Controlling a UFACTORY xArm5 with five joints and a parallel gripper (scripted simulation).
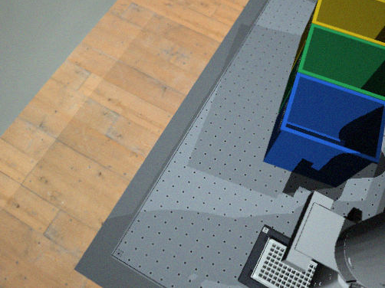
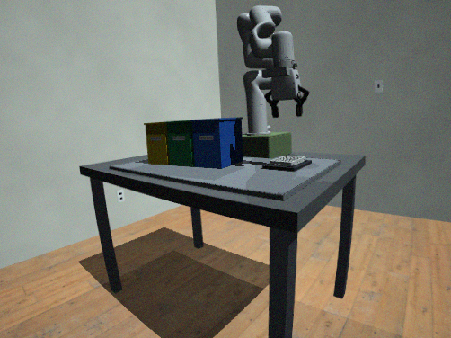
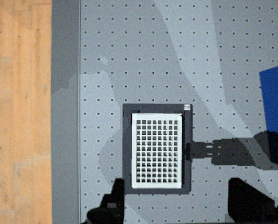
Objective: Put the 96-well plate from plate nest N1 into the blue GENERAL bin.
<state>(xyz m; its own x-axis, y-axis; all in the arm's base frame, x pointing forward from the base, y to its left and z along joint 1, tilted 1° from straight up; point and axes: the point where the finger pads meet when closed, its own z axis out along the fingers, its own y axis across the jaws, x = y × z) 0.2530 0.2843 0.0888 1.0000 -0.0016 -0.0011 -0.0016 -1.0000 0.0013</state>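
The 96-well plate lies 160 mm below my hand. The rest, counted from my hand: green bin 390 mm to the right, 90 mm below, 90 mm ahead; dark plate nest 180 mm below; blue bin 260 mm to the right, 90 mm below, 70 mm ahead.
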